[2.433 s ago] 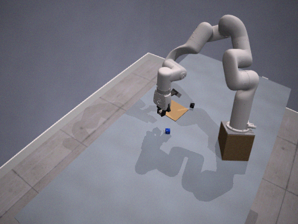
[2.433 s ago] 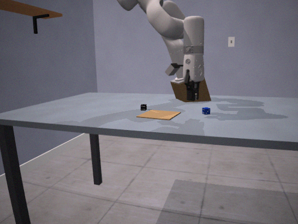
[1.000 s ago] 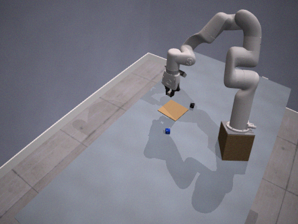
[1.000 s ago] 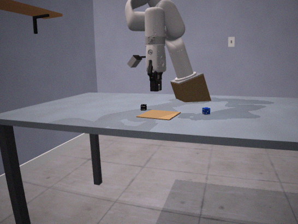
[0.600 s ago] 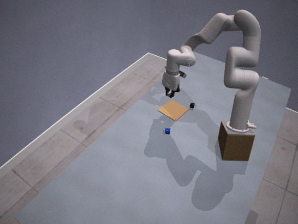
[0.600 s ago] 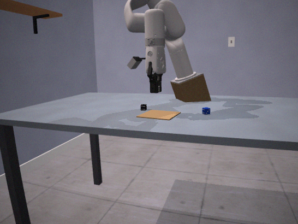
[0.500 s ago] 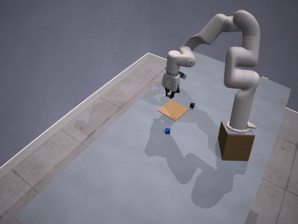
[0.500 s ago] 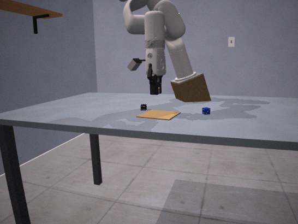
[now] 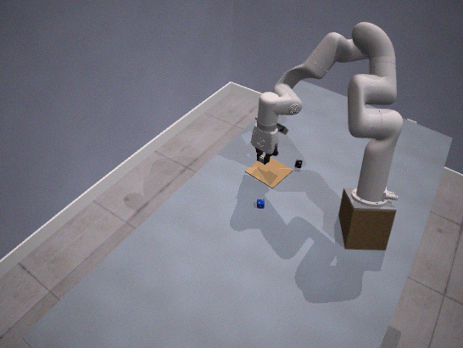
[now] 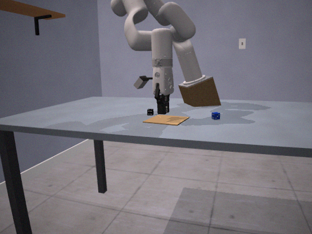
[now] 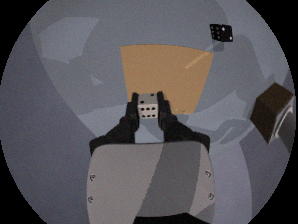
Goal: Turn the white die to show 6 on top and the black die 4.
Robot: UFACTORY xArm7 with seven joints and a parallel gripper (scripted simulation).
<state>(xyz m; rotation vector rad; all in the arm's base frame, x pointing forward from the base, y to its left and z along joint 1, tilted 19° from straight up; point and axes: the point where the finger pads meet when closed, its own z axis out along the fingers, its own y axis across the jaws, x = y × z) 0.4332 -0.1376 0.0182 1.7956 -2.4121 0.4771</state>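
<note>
Right now my hand is 50 mm above the mat, 30 mm past it and 10 mm to the right of it. Also, from my hand: blue die 200 mm to the left, 60 mm behind, 40 mm below; then white die 10 mm below; then black die 140 mm behind, 70 mm to the right, 40 mm below.
</note>
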